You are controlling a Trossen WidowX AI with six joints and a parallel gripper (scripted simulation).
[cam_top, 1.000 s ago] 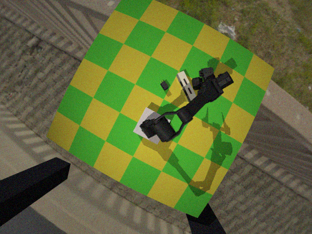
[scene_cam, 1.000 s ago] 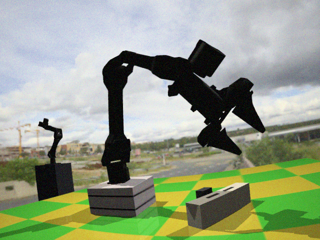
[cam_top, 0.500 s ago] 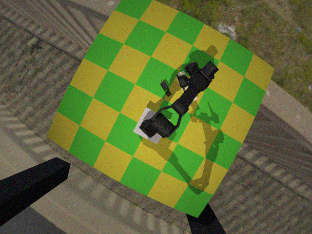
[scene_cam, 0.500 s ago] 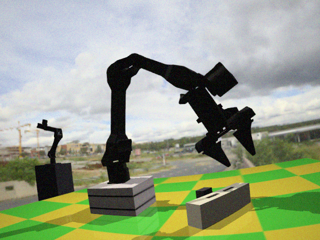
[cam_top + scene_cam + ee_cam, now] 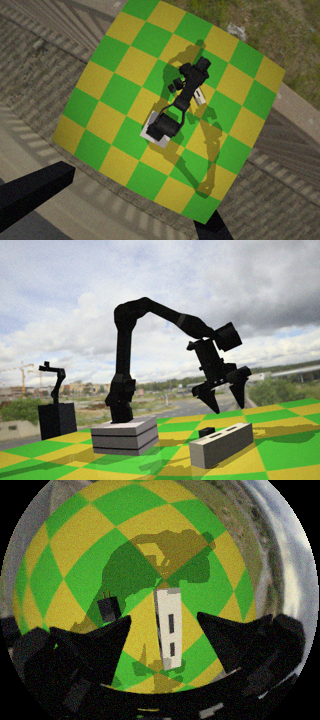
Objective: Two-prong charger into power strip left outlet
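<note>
My gripper tip is 60 mm past the charger, 90 mm to the right of it and 80 mm above it.
</note>
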